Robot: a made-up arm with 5 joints. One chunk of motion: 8 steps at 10 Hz.
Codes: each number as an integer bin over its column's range. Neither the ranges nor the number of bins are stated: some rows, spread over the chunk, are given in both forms.
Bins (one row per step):
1: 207 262 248 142 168 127
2: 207 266 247 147 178 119
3: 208 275 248 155 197 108
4: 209 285 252 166 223 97
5: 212 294 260 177 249 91
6: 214 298 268 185 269 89
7: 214 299 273 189 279 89
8: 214 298 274 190 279 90
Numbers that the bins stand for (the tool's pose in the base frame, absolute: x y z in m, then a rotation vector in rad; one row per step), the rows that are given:
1: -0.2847 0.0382 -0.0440 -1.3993 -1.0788 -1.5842
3: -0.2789 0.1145 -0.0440 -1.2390 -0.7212 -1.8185
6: -0.2436 0.2495 0.0734 -0.8692 0.1664 -2.0527
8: -0.2436 0.2495 0.1086 -0.8075 0.2897 -2.0404
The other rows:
2: -0.2847 0.0616 -0.0499 -1.3377 -0.9555 -1.6829
4: -0.2730 0.1732 -0.0205 -1.1034 -0.4007 -1.9541
5: -0.2554 0.2260 0.0264 -0.9678 -0.0801 -2.0281
7: -0.2436 0.2554 0.1027 -0.8199 0.2897 -2.0527

